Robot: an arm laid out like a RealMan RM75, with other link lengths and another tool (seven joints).
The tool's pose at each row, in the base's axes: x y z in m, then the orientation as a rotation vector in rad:
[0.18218, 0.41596, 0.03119, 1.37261, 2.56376, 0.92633]
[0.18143, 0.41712, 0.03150, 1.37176, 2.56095, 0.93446]
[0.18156, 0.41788, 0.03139, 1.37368, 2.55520, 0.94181]
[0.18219, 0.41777, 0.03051, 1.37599, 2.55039, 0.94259]
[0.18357, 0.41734, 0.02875, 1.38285, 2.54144, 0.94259]
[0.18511, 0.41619, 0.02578, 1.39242, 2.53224, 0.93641]
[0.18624, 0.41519, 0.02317, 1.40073, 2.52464, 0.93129]
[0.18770, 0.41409, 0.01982, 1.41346, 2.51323, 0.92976]
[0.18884, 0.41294, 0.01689, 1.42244, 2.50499, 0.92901]
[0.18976, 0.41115, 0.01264, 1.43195, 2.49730, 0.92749]
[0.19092, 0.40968, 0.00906, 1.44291, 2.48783, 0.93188]
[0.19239, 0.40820, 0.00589, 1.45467, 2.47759, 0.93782]
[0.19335, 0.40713, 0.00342, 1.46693, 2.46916, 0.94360]
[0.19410, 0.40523, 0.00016, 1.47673, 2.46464, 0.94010]
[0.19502, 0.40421, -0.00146, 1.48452, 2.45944, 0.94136]
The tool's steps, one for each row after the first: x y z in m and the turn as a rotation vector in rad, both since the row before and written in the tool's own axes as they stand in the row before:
[0.00141, 0.00010, 0.00003, -0.00516, 0.00226, 0.00052]
[0.00049, 0.00034, 0.00049, -0.00587, 0.00023, 0.00246]
[-0.00064, -0.00008, 0.00088, -0.00253, -0.00261, 0.00189]
[-0.00150, -0.00016, 0.00171, -0.00352, -0.00522, 0.00510]
[-0.00239, -0.00100, 0.00240, -0.00047, -0.00831, 0.00623]
[-0.00195, -0.00103, 0.00205, -0.00026, -0.00677, 0.00545]
[-0.00236, -0.00123, 0.00274, -0.00281, -0.00669, 0.00919]
[-0.00213, -0.00123, 0.00227, -0.00221, -0.00463, 0.00657]
[-0.00278, -0.00237, 0.00297, -0.00142, -0.00455, 0.00682]
[-0.00252, -0.00168, 0.00267, -0.00445, -0.00220, 0.00872]
[-0.00263, -0.00121, 0.00246, -0.00527, -0.00166, 0.00956]
[-0.00188, -0.00104, 0.00188, -0.00398, -0.00036, 0.00977]
[-0.00263, -0.00192, 0.00205, 0.00133, -0.00332, 0.00658]
[-0.00166, -0.00055, 0.00121, -0.00145, -0.00142, 0.00590]

